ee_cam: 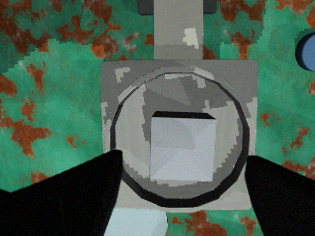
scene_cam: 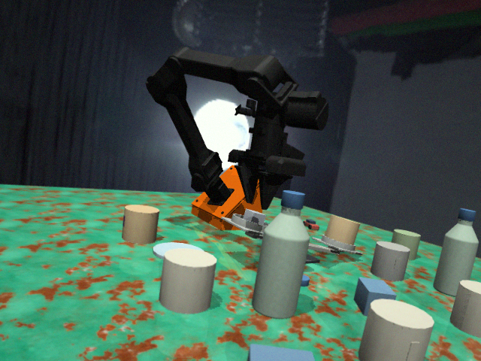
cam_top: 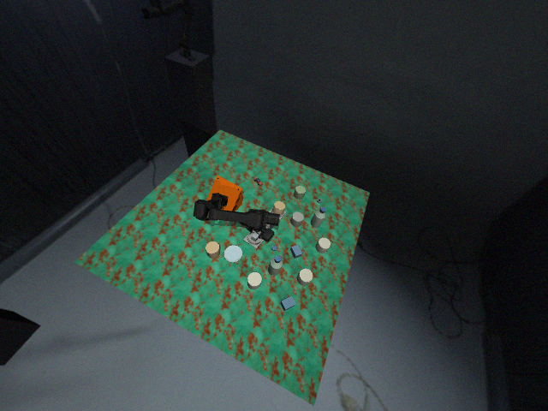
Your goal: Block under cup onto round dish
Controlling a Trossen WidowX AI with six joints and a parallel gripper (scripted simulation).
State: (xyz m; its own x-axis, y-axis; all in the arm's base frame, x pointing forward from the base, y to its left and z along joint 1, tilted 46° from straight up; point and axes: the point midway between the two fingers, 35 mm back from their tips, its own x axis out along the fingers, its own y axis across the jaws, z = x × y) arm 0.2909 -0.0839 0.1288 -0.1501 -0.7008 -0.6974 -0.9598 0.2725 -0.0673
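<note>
The small grey block lies 30 mm below my gripper tip. Also, from my gripper tip: round pale dish: 110 mm to the right, 110 mm below, 80 mm behind; then small blue disc: 120 mm ahead, 110 mm below, 20 mm to the left; then tiny red toy car: 440 mm to the left, 170 mm behind, 100 mm below.
</note>
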